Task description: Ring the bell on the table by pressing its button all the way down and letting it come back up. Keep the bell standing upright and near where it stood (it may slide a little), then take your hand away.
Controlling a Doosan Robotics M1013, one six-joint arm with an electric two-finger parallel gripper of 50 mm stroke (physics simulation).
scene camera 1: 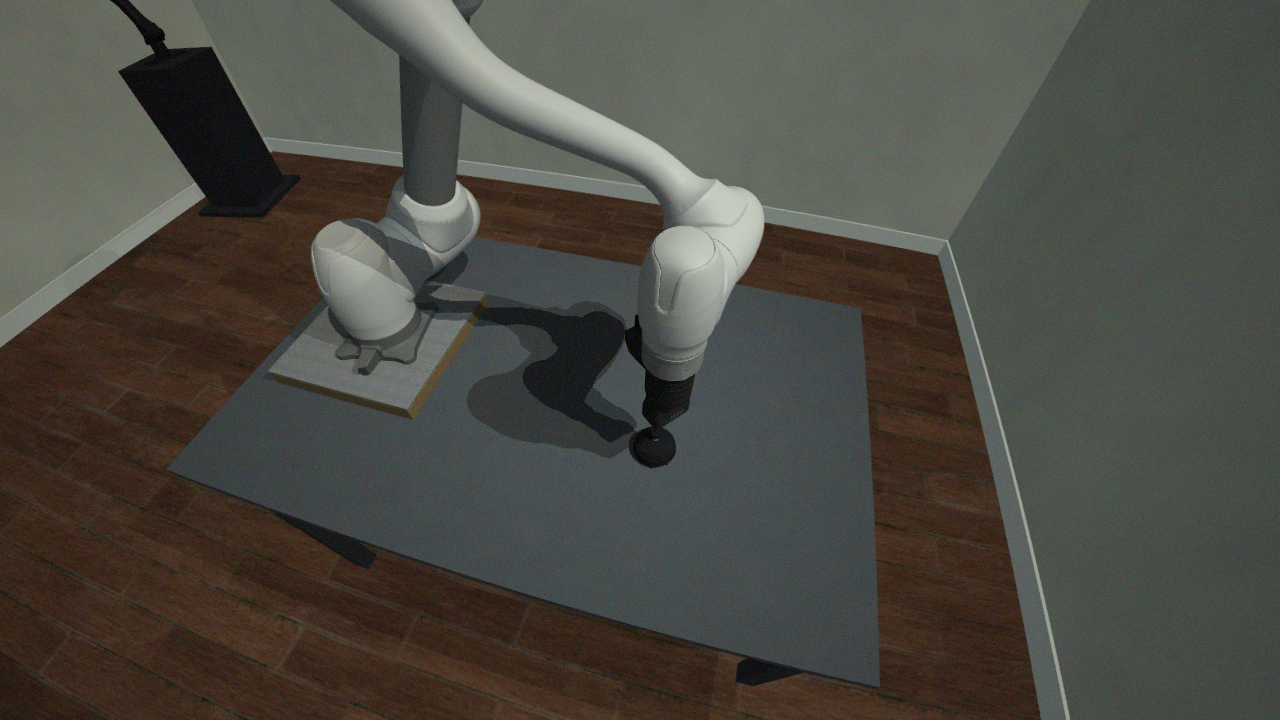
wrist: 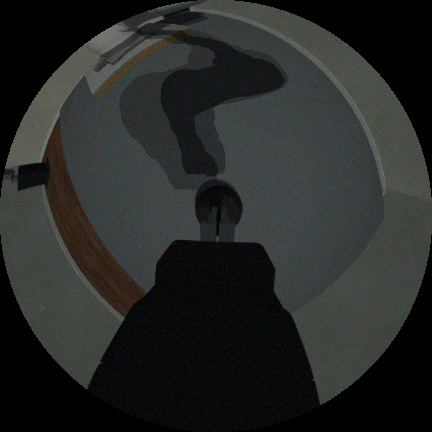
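Pixels of known places: gripper, fingertip midpoint: (scene camera 1: 654,420) (wrist: 218,215); arm's base, link origin: (scene camera 1: 390,331).
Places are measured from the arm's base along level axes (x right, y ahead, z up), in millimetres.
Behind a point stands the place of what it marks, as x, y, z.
The black, round bell (scene camera 1: 653,449) @[254, 617, -1] (wrist: 203,201) @[234, 591, -6] stands upright on the grey table (scene camera 1: 760,537) @[397, 816, -42] (wrist: 310,165) @[36, 701, -42], right of the table's middle in the scene view. My gripper (scene camera 1: 656,428) @[223, 615, 52] (wrist: 218,215) @[223, 615, 52] is shut with nothing between its fingers. It points down, and its fingertips are right over the middle of the bell, at or very close to its top. The fingers and the dark shade hide the button, so whether it is pressed down cannot be told. In the wrist view the fingers overlap the bell's near half.
My arm's base stands on a pale board (scene camera 1: 304,368) @[120, -151, 1] with a wooden edge, at the table's back left in the scene view. The arm's shadow falls across the table beside the bell. A black pedestal (scene camera 1: 201,125) (wrist: 34,176) stands on the floor beyond the table.
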